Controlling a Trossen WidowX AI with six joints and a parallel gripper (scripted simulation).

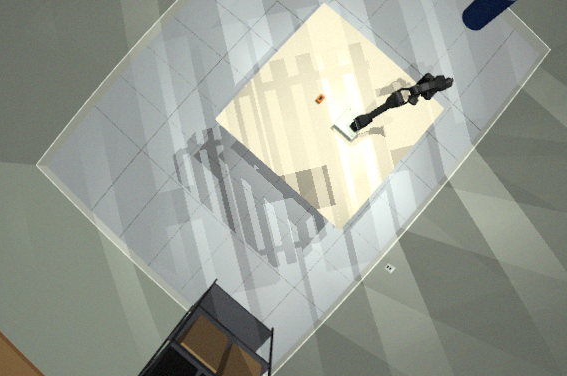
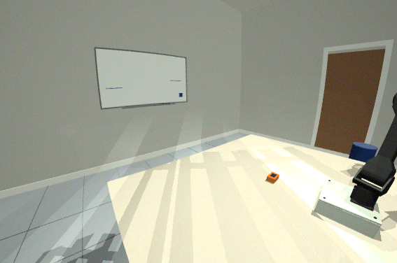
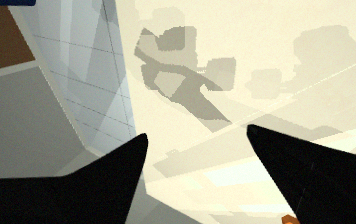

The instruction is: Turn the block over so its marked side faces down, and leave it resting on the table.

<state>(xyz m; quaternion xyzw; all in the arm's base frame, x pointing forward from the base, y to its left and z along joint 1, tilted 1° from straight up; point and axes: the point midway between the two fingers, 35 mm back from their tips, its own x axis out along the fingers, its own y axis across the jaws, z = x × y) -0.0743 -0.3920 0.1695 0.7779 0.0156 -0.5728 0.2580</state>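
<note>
My gripper tip is 440 mm to the right of the orange block, 400 mm short of it and 190 mm above it.
</note>
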